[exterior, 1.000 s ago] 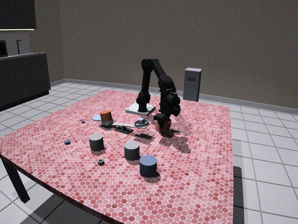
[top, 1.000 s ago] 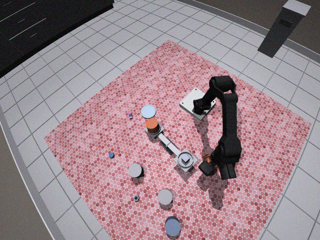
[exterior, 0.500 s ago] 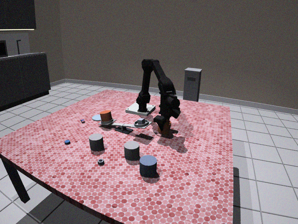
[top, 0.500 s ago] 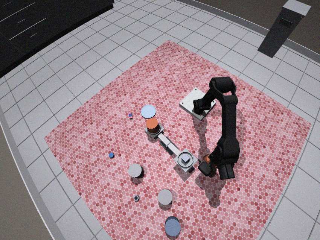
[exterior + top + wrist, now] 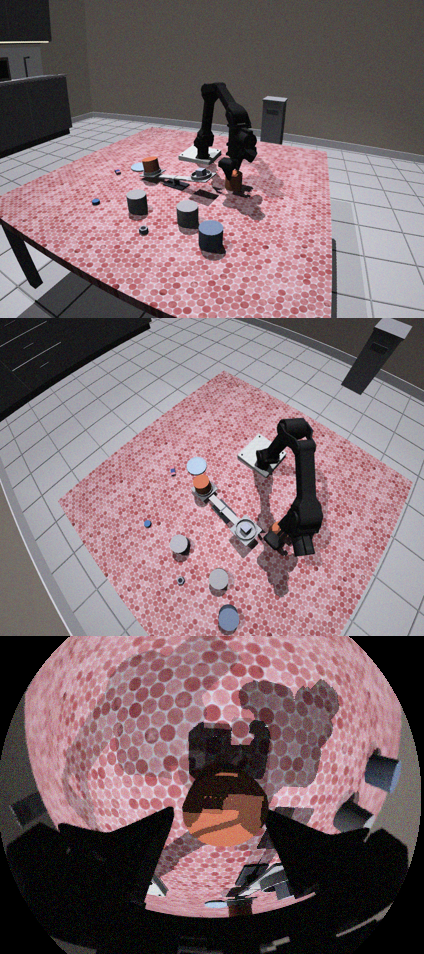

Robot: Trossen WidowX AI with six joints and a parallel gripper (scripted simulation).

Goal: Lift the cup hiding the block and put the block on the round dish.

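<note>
Right now my gripper tip is 12 cm to the left of the grey block, 7 cm short of it and 3 cm below it. The rest, counted from my gripper tip: blue-and-red piece (55 cm to the right, 5 cm below, 1 cm behind); round dish (47 cm to the right, 9 cm behind, 5 cm below); nut (37 cm ahead, 24 cm to the right, 4 cm below).
</note>
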